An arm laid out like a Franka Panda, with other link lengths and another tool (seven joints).
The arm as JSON. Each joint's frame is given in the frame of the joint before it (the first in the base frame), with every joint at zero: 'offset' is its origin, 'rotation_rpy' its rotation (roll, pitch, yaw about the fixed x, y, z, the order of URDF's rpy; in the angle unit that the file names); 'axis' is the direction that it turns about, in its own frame. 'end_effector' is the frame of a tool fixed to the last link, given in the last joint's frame.
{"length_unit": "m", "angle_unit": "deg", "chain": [
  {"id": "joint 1", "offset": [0.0, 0.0, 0.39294], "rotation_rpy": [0.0, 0.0, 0.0], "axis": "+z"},
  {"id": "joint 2", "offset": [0.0, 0.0, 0.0], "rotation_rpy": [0.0, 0.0, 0.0], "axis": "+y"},
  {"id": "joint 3", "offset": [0.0, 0.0, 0.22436], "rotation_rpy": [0.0, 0.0, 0.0], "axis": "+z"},
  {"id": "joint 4", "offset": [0.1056, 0.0, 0.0], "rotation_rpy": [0.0, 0.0, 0.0], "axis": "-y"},
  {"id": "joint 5", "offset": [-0.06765, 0.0, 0.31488], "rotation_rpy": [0.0, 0.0, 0.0], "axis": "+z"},
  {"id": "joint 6", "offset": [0.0, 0.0, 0.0], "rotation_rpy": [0.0, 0.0, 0.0], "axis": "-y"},
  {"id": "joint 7", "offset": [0.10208, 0.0, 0.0], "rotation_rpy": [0.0, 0.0, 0.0], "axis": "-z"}
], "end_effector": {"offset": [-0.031, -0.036, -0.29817], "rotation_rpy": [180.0, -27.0, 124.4]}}
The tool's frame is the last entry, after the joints.
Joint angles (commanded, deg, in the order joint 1, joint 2, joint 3, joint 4, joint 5, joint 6, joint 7), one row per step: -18.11, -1.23, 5.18, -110.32, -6.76, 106.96, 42.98; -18.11, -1.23, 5.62, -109.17, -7.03, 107.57, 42.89; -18.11, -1.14, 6.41, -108.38, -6.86, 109.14, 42.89; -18.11, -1.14, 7.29, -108.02, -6.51, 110.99, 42.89; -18.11, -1.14, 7.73, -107.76, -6.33, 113.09, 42.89; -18.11, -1.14, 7.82, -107.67, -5.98, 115.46, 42.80; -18.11, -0.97, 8.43, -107.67, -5.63, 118.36, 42.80; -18.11, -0.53, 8.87, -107.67, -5.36, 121.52, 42.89; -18.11, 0.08, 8.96, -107.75, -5.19, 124.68, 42.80; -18.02, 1.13, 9.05, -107.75, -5.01, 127.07, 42.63; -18.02, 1.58, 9.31, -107.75, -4.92, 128.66, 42.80
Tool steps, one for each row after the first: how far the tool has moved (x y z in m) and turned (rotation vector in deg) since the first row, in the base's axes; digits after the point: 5 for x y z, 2 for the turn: 0.01051, 0.00015, 0.00809, -0.62, -1.65, 0.69; 0.02483, 0.00516, 0.01405, -0.88, -3.90, 1.60; 0.03850, 0.01234, 0.01853, -0.94, -6.14, 2.58; 0.05162, 0.01532, 0.02322, -1.16, -8.49, 3.19; 0.06436, 0.01607, 0.02755, -1.25, -10.95, 3.50; 0.07991, 0.02153, 0.03117, -1.31, -13.71, 4.27; 0.09567, 0.02546, 0.03347, -1.37, -16.47, 4.81; 0.10973, 0.02586, 0.03414, -1.49, -18.94, 5.20; 0.11994, 0.02761, 0.02958, -1.34, -20.33, 5.64; 0.12722, 0.03024, 0.02911, -1.28, -21.51, 5.81
